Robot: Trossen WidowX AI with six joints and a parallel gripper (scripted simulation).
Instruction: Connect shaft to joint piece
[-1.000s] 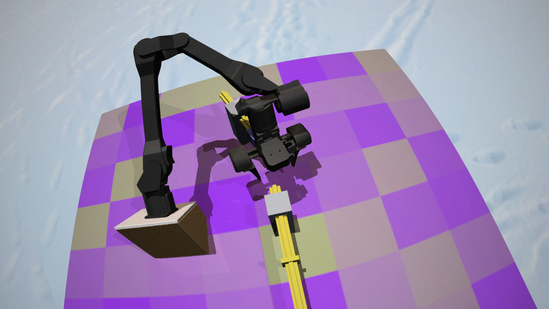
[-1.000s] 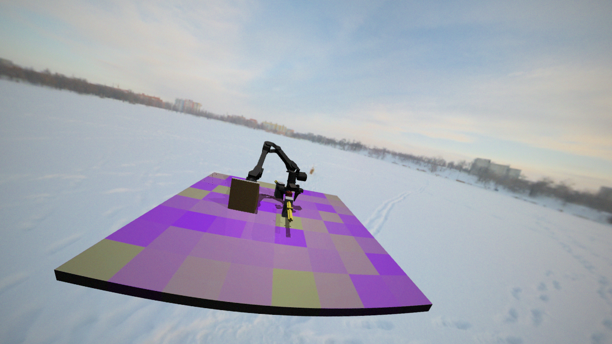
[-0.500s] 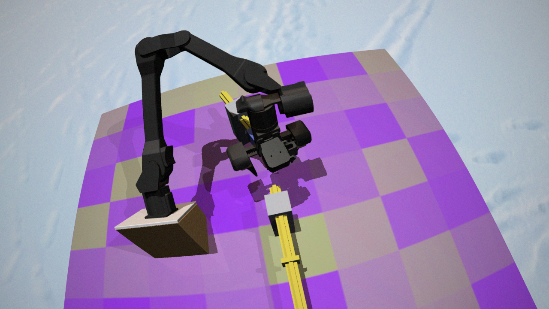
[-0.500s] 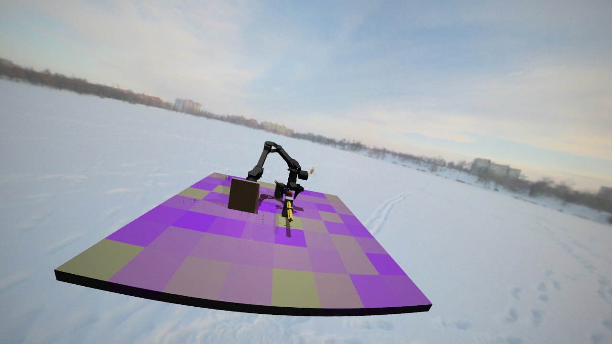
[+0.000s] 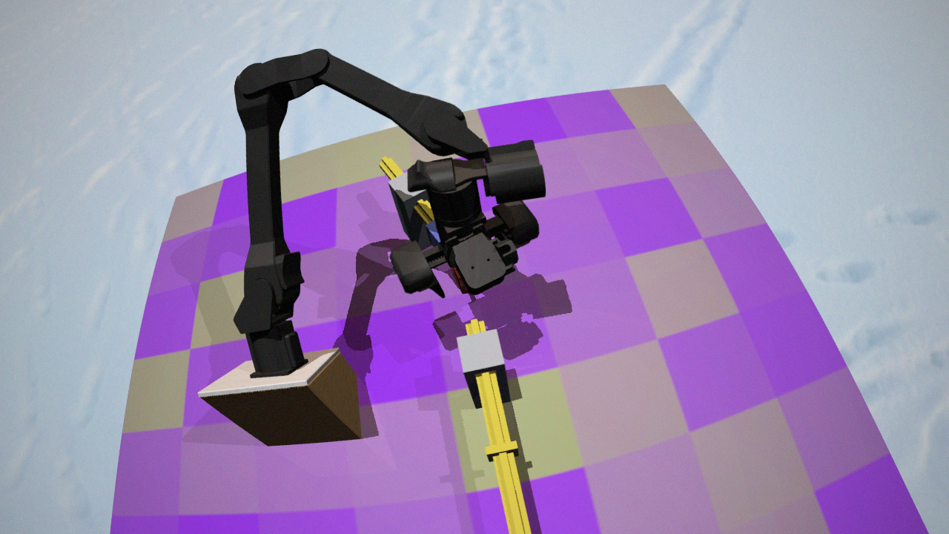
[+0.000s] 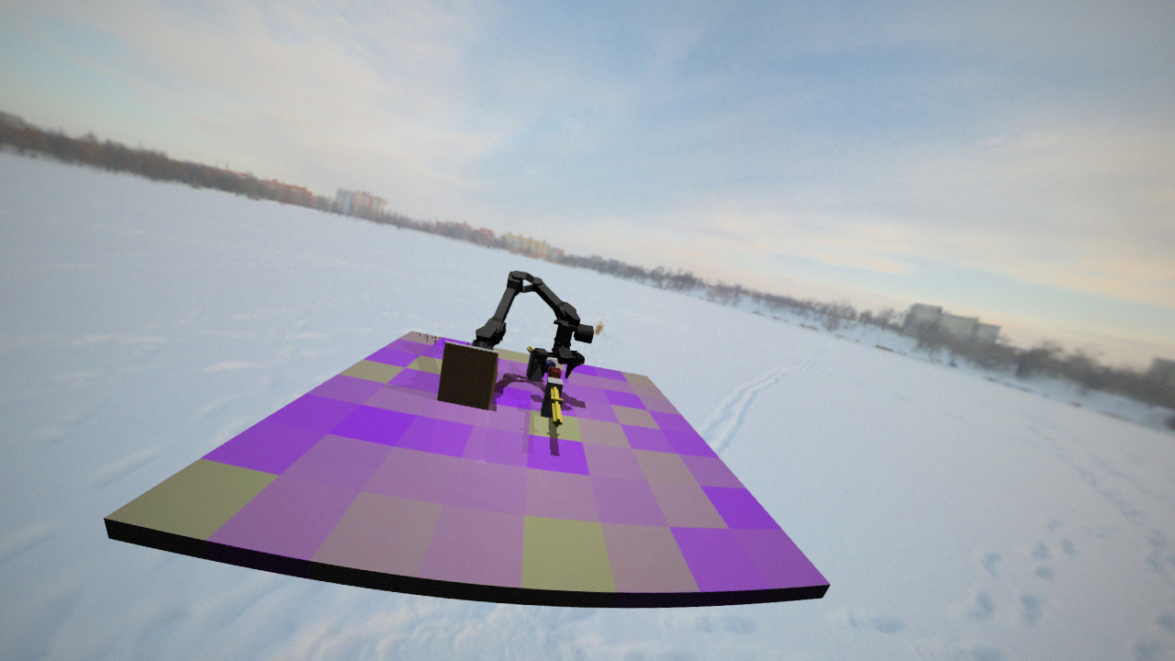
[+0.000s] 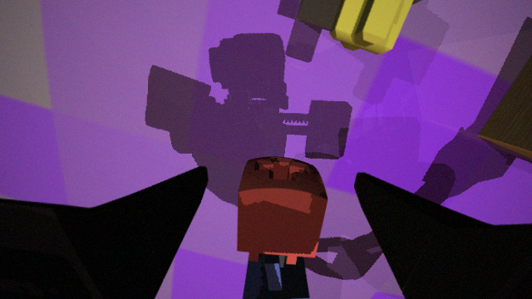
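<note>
Right now the red square joint piece is 20 mm to the left of my gripper tip and 10 mm above it.
</note>
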